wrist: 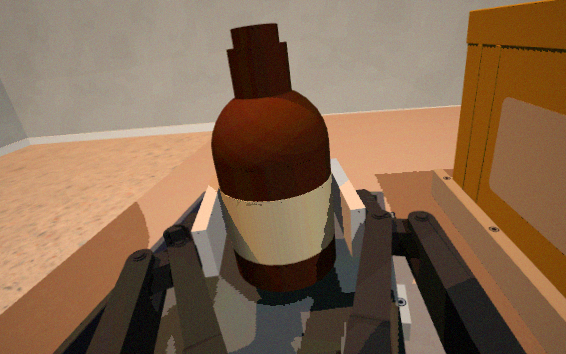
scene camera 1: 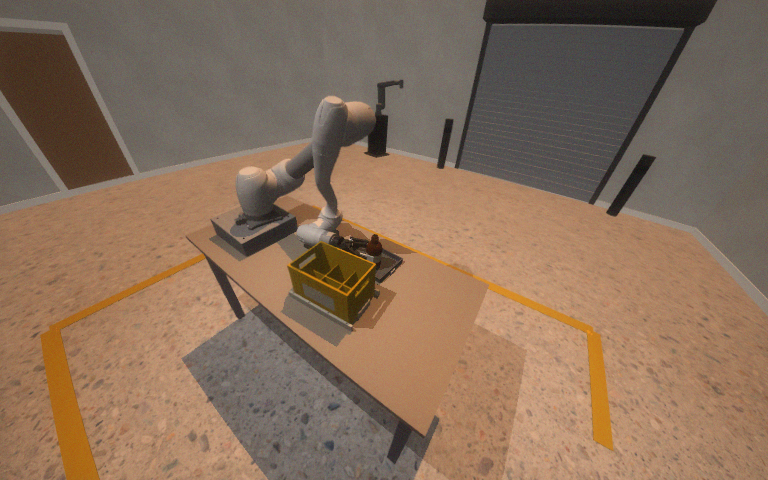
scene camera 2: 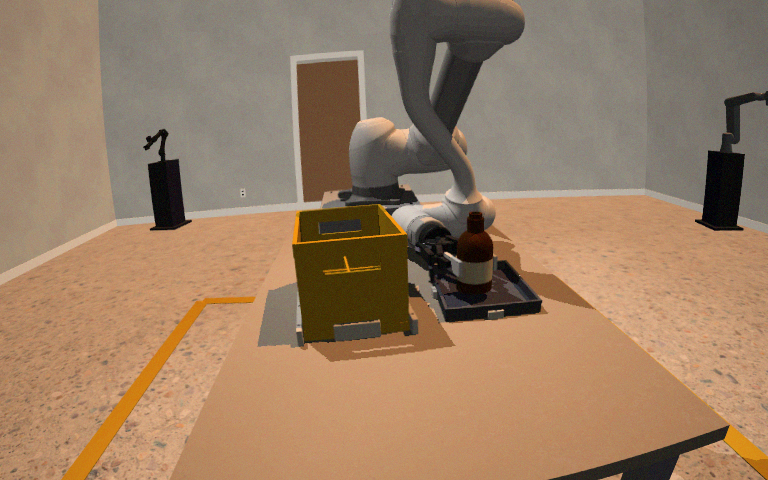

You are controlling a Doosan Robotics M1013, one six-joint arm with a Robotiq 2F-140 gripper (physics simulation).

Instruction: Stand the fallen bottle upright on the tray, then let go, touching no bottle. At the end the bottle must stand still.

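Frame: origin at the arm's base, x back, y right, z up, level; metres.
Seen in the pictures: gripper, fingertip midpoint: [wrist: 277,185] [scene camera 1: 377,254] [scene camera 2: 478,266]; arm's base, link origin: [scene camera 1: 260,217] [scene camera 2: 376,198].
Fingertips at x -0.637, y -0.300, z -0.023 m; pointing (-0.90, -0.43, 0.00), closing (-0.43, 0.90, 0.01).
Pixels of each thing's middle, then the offset from my fingertips to it. Level surfaces: height alone.
- brown bottle, body centre: [wrist: 272,158] [scene camera 2: 475,251] [scene camera 1: 374,249] dx +0.014, dy +0.007, dz +0.027 m
- tray, body centre: [wrist: 250,292] [scene camera 2: 480,286] [scene camera 1: 371,259] dx +0.046, dy -0.009, dz -0.062 m
- yellow crate, body centre: [scene camera 2: 346,264] [scene camera 1: 333,281] dx -0.026, dy +0.257, dz +0.013 m
- table, surface height: dz -0.074 m
The brown bottle [scene camera 1: 374,246] [scene camera 2: 475,249] [wrist: 272,150] with a cream label stands upright, or very nearly so, over the tray [scene camera 1: 393,270] [scene camera 2: 521,307]. In the wrist view it leans slightly left in the picture. Its base is inside the tray's rim and close to the tray floor; I cannot tell whether it touches. My gripper [scene camera 1: 372,255] [scene camera 2: 474,264] [wrist: 277,185] comes in low from the arm's side and is shut on the bottle, its two pale pads at label height on either side. The underside of the bottle is hidden.
A yellow crate [scene camera 1: 320,285] [scene camera 2: 351,300] [wrist: 477,135] with dividers stands on the table [scene camera 1: 430,339] [scene camera 2: 396,407] beside the tray, between low pale rails [wrist: 492,235]. It is taller than the tray's rim. The robot's base is at the table's far end in scene camera 2.
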